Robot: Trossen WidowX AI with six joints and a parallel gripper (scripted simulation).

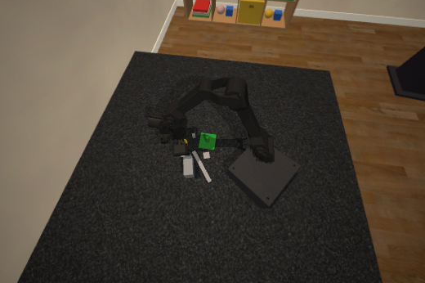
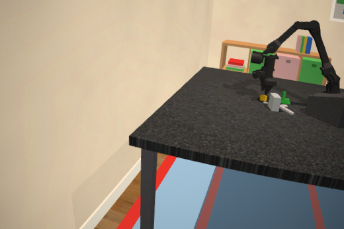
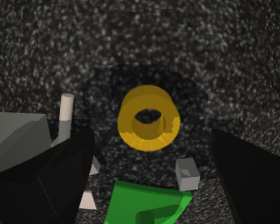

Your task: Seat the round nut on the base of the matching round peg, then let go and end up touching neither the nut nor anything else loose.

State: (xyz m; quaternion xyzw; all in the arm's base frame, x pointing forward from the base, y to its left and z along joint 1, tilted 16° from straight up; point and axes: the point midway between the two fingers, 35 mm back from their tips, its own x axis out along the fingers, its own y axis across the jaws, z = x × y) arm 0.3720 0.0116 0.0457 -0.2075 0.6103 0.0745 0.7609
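My gripper is now 4 cm past the small grey cube, 5 cm to the left of it and 6 cm above it. Round my hand: pale t-shaped piece (4 cm behind, 6 cm to the left, 7 cm below); then grey block (7 cm behind, 11 cm to the left, 4 cm below); then flat grey bar (12 cm behind, 8 cm to the left, 7 cm below).
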